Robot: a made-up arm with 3 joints.
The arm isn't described. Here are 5 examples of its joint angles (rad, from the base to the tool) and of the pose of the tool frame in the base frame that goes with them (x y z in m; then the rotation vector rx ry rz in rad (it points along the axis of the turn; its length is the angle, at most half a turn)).
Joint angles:
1: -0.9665 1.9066 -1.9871
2: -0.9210 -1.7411 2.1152
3: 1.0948 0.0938 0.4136
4: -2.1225 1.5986 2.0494
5: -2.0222 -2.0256 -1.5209
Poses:
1: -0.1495 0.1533 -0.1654 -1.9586 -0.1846 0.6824
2: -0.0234 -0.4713 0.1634 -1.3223 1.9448 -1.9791
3: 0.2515 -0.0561 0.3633 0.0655 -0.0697 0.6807
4: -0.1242 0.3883 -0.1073 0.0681 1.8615 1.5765
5: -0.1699 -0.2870 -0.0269 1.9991 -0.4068 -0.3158
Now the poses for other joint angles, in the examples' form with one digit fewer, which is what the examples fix.
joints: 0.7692 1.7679 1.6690
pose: 0.053 -0.407 -0.102 1.703 -0.625 -0.647
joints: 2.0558 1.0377 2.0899
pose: 0.415 -0.130 0.072 0.910 0.499 -0.031
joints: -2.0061 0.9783 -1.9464
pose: 0.090 0.274 0.124 -0.899 0.386 -0.055
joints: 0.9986 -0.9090 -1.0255
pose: 0.198 0.207 0.232 0.014 1.073 1.862
